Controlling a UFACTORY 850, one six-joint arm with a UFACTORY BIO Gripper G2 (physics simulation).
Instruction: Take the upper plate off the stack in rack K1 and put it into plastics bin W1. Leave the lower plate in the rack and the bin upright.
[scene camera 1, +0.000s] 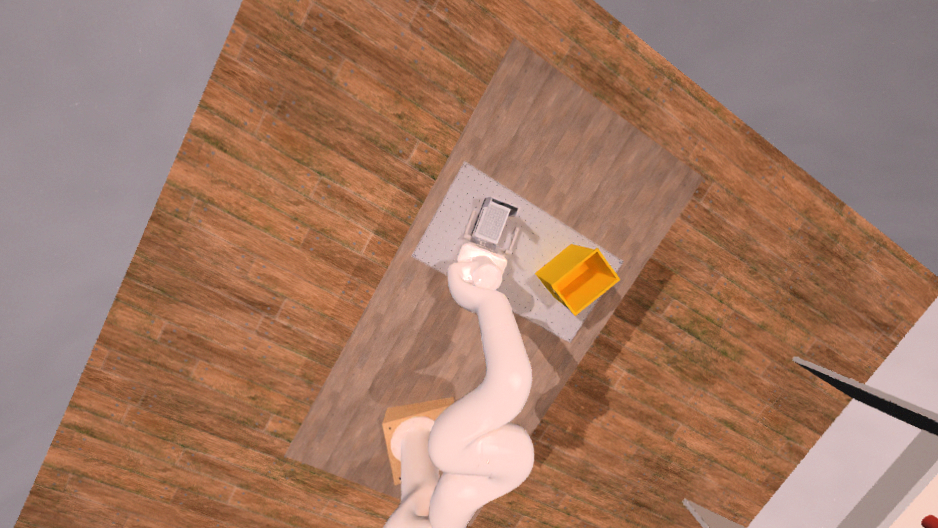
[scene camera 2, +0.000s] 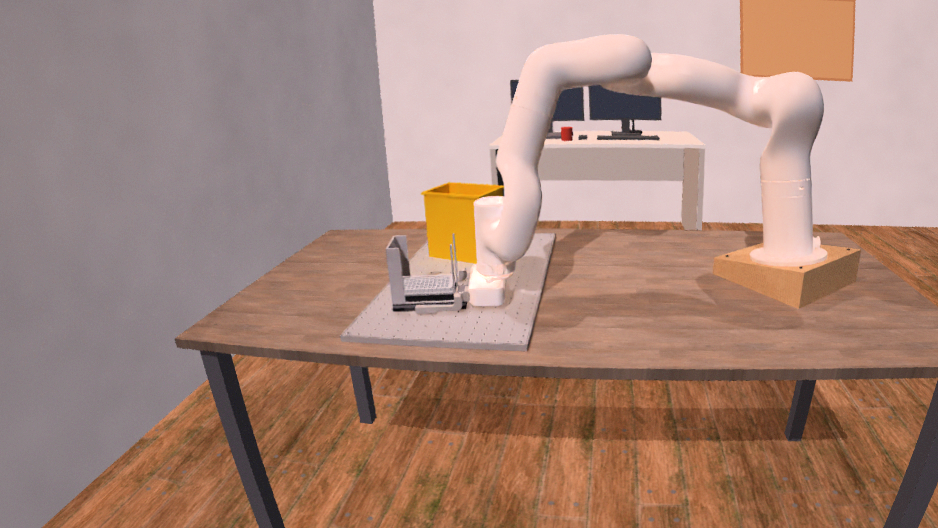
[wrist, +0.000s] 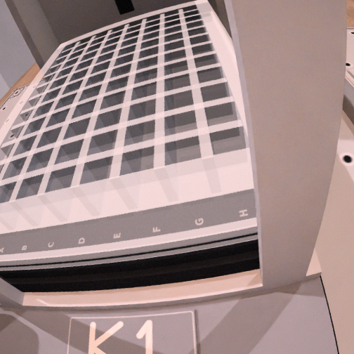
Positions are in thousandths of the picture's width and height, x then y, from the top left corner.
Note:
I see my gripper (scene camera 2: 448, 560) and a yellow bin W1 (scene camera 2: 479, 395).
The yellow bin W1 also shows in scene camera 1 (scene camera 1: 616, 524). My gripper also shows in scene camera 1 (scene camera 1: 529, 416). The wrist view does not show the yellow bin W1: it is out of frame.

